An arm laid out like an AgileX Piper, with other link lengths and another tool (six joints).
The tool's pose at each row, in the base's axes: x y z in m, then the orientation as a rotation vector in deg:
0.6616 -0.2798 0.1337 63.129 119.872 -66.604
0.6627 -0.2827 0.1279 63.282 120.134 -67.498
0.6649 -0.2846 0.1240 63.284 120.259 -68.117
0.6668 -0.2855 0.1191 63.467 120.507 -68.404
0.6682 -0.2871 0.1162 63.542 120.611 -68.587
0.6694 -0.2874 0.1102 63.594 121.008 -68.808
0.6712 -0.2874 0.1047 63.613 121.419 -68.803
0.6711 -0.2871 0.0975 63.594 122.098 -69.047
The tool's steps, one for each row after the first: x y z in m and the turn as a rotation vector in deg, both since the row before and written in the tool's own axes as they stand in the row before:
0.0025 0.0027 0.0055 0.678 0.264 -0.396
0.0008 0.0031 0.0037 0.438 0.085 -0.284
0.0021 0.0036 0.0033 0.252 0.278 -0.169
0.0006 0.0021 0.0029 0.150 0.116 -0.093
0.0035 0.0038 0.0033 0.156 0.304 -0.288
0.0029 0.0041 0.0028 -0.016 0.294 -0.233
0.0053 0.0035 0.0034 0.139 0.458 -0.489

